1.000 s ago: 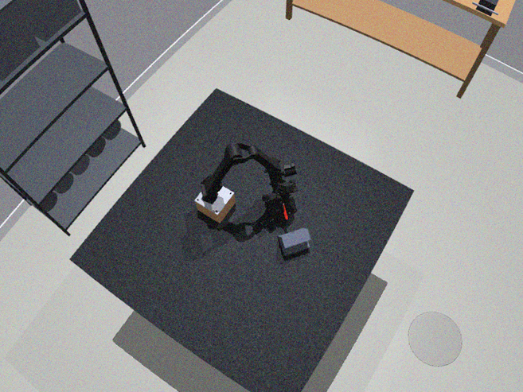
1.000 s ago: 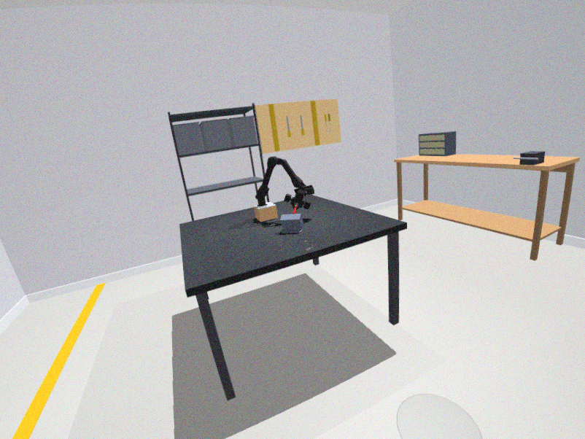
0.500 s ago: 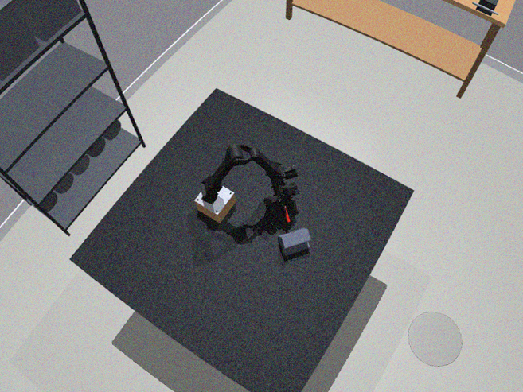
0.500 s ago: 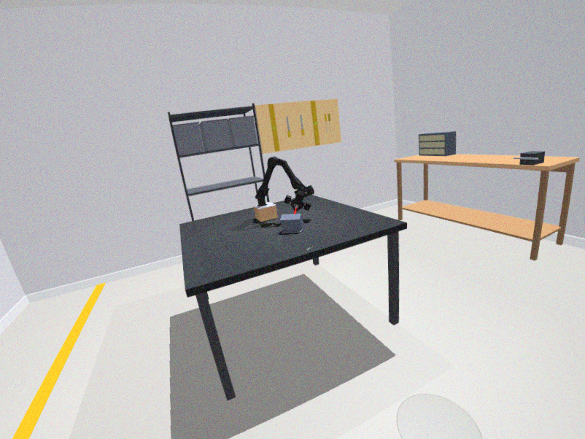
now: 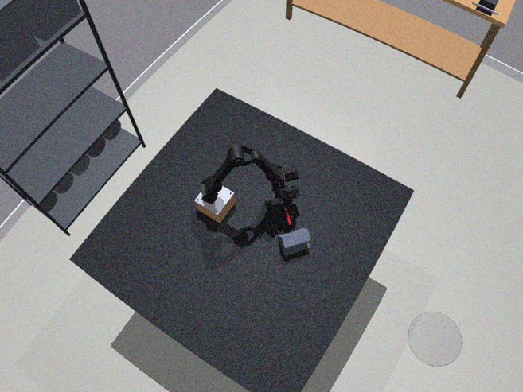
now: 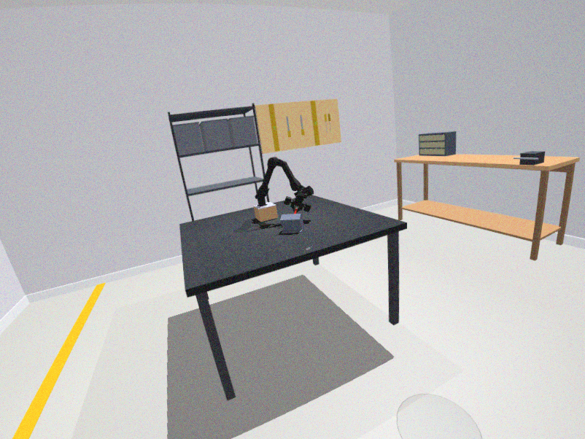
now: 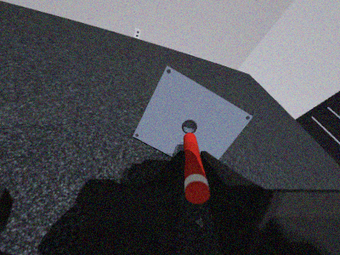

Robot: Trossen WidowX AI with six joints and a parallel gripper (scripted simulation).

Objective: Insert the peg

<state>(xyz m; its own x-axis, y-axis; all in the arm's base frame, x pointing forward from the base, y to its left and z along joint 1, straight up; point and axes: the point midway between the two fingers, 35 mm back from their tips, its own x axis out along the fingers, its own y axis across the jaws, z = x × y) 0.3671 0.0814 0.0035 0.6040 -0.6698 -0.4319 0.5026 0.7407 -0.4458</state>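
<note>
The grey sloped panel lies 6 cm ahead of my gripper tip, 7 cm to the right of it and 5 cm below it. The rest, counted from my gripper tip: red peg (1 cm behind, 1 cm to the left, 1 cm above).
</note>
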